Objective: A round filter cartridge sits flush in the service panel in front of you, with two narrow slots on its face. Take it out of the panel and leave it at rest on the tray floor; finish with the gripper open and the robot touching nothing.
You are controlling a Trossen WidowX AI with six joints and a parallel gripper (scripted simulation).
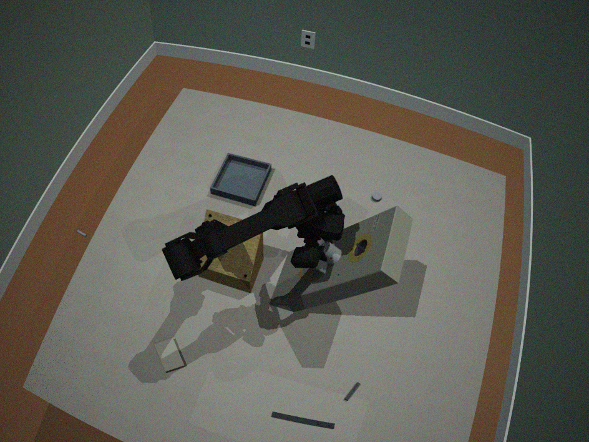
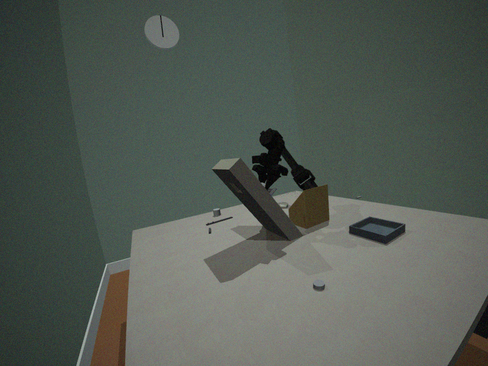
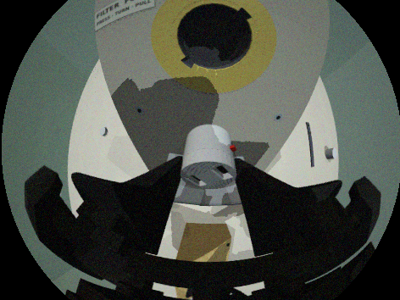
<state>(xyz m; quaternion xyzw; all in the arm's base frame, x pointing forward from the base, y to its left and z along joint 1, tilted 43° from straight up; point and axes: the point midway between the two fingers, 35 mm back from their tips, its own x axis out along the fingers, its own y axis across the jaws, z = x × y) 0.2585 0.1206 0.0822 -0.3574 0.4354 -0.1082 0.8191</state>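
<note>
Right now my gripper tip is 380 mm past the blue-grey tray, 240 mm to the right of it and 210 mm above it. From my gripper tip the other things lie so: white block: 290 mm behind, 380 mm to the right, 210 mm below; short dark bar: 210 mm ahead, 250 mm to the right, 220 mm below; round filter cartridge: right at my gripper tip.
</note>
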